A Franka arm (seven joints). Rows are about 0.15 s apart.
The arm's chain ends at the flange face. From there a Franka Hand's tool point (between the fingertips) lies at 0.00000 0.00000 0.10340 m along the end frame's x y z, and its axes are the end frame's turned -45 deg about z.
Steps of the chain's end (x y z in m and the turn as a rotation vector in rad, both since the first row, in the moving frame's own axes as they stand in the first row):
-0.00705 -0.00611 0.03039 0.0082 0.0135 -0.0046
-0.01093 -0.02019 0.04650 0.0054 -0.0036 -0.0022
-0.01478 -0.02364 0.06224 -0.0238 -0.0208 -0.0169
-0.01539 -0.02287 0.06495 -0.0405 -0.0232 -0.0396
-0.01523 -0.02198 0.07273 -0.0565 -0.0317 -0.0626
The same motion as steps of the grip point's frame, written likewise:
0.00092 -0.00892 0.03038 -0.0037 0.0153 -0.0046
0.00668 -0.02266 0.04650 0.0064 0.0013 -0.0022
0.00301 -0.02692 0.06219 -0.0021 -0.0315 -0.0169
0.00066 -0.02570 0.06484 -0.0122 -0.0450 -0.0396
-0.00161 -0.02430 0.07251 -0.0175 -0.0624 -0.0626

